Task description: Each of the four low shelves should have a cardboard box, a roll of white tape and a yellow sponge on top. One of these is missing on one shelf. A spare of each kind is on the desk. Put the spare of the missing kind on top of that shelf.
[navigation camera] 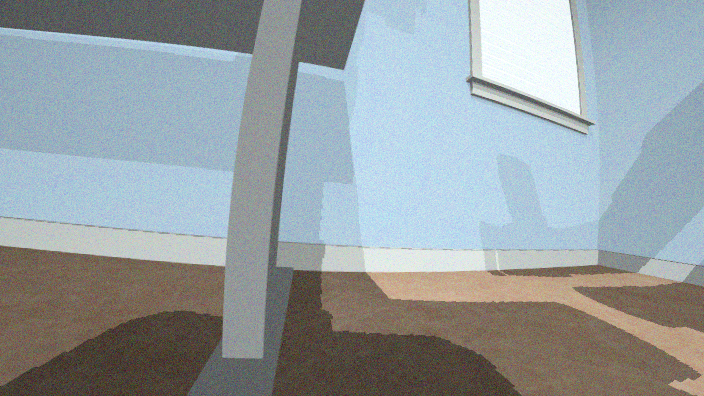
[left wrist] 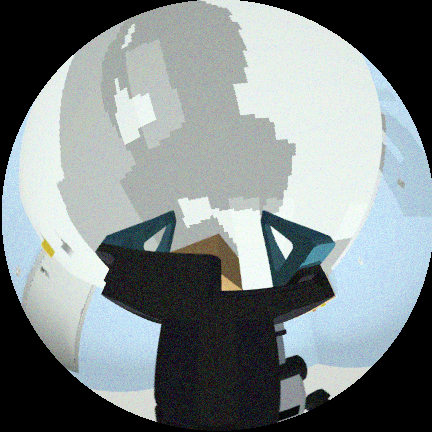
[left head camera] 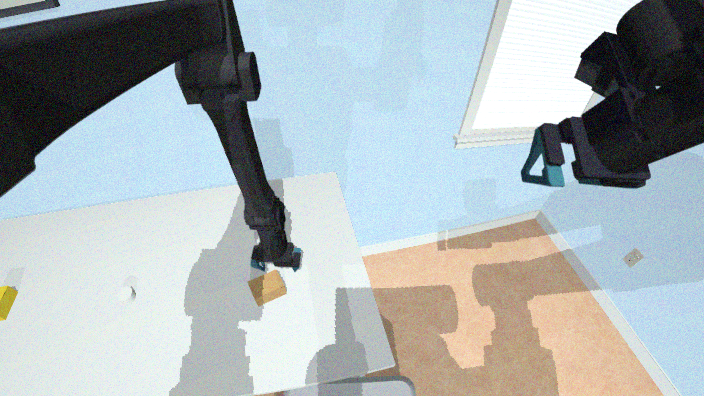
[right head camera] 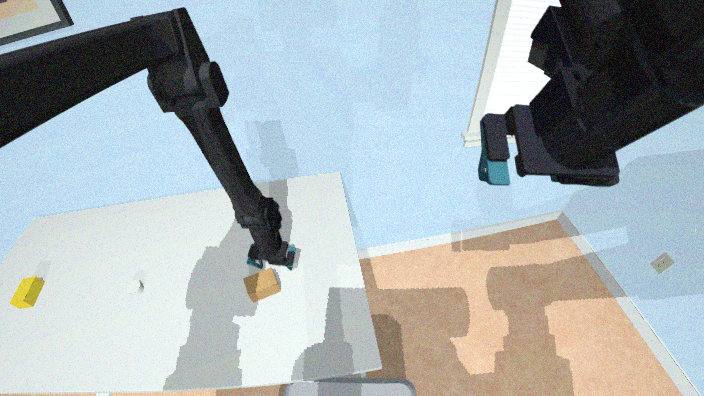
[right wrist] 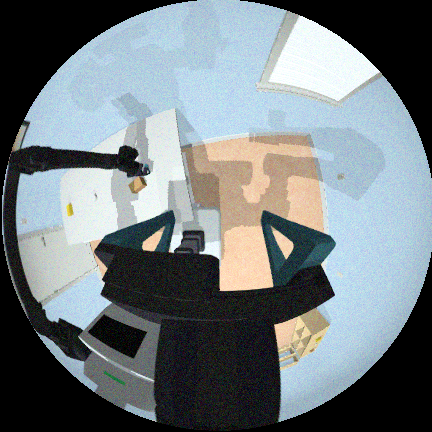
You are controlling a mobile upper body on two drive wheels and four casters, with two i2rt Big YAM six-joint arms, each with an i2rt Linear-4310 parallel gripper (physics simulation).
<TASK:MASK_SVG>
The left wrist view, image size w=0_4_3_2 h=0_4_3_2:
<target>left gripper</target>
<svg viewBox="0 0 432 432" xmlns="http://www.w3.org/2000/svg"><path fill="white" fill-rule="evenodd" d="M106 235L95 250L96 255L109 268L103 279L106 283L101 295L133 314L161 324L154 370L154 399L157 413L169 422L189 429L196 427L201 422L232 422L237 428L246 429L261 426L273 419L279 412L280 372L274 324L297 317L334 296L331 285L320 266L320 263L335 245L333 239L325 233L262 210L260 224L272 287L221 290L221 260L219 257L213 254L169 252L176 223L174 210ZM270 226L292 243L292 249L286 259L275 241ZM166 226L155 251L144 250L144 242Z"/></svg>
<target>cardboard box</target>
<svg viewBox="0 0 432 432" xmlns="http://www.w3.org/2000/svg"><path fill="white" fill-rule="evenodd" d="M170 251L176 253L213 254L219 257L221 260L221 290L242 290L239 258L219 233Z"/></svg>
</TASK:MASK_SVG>
